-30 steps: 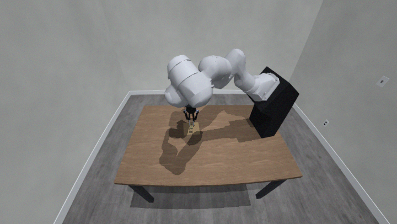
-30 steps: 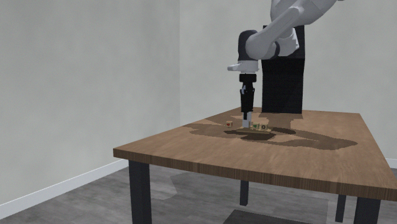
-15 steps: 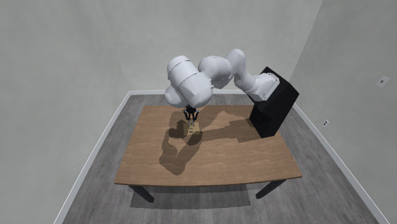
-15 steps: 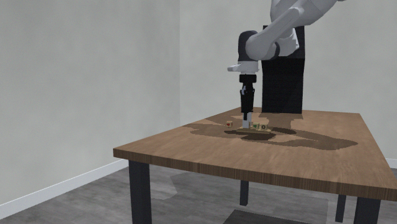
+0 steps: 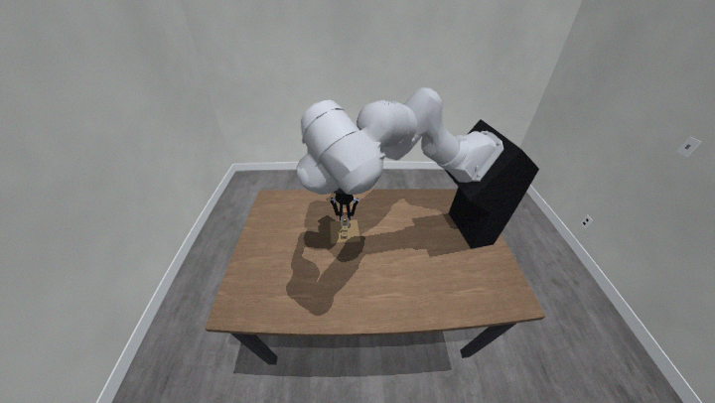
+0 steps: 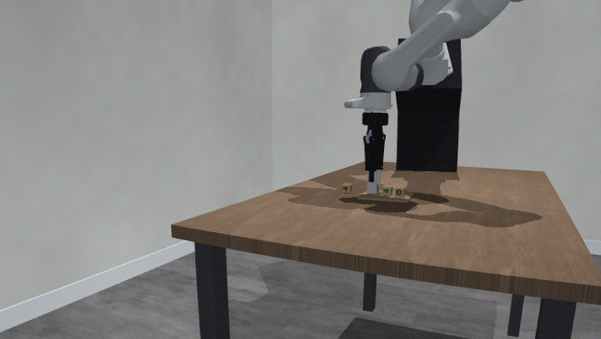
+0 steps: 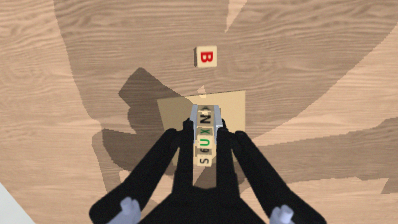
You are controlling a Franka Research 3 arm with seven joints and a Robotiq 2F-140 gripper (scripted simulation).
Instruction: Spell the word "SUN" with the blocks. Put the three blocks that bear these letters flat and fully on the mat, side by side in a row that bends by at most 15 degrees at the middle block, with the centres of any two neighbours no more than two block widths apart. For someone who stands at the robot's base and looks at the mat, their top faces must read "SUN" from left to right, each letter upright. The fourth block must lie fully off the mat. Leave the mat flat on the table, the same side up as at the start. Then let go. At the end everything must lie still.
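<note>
Right now the U block is 40 mm to the left of my hand, 20 mm below it and 10 mm ahead of it. From my hand the other things lie so: S block 80 mm to the left, 20 mm below, 10 mm ahead; then tan mat 40 mm to the left, 40 mm below, 10 mm ahead.
</note>
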